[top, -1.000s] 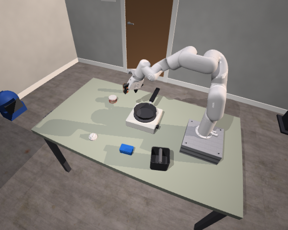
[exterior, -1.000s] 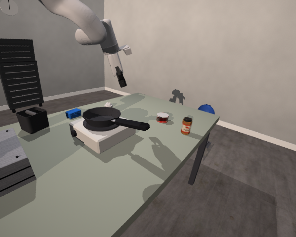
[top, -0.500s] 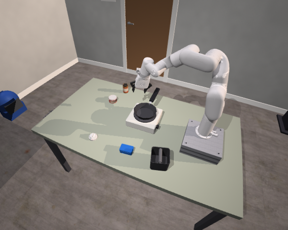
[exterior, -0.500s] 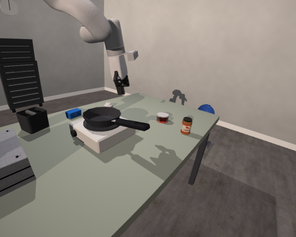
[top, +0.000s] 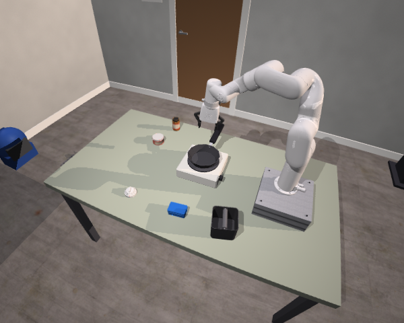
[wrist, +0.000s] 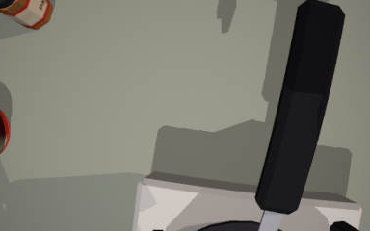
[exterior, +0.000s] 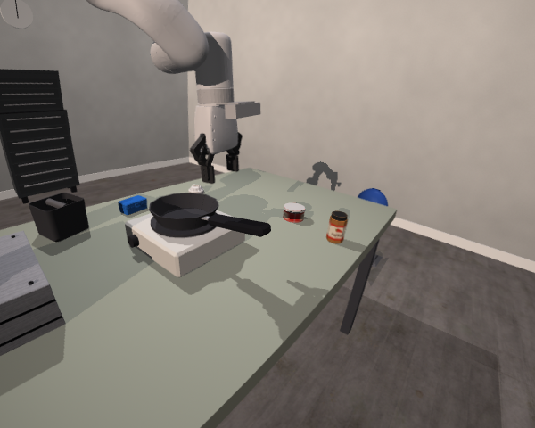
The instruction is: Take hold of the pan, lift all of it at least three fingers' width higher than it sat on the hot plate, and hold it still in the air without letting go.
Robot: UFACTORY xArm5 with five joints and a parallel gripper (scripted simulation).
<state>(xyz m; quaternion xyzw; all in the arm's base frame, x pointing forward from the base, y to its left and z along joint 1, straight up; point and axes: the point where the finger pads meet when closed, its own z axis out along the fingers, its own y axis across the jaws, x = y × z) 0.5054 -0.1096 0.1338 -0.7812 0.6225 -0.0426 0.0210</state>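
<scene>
The black pan lies 3 cm behind my hand, 5 cm to the left of it and 12 cm below it. From my hand the other things lie so: red tin: 35 cm ahead, 1 cm to the left, 20 cm below; then hot plate: 5 cm behind, 11 cm to the left, 19 cm below; then spice jar: 31 cm ahead, 17 cm to the right, 18 cm below.
</scene>
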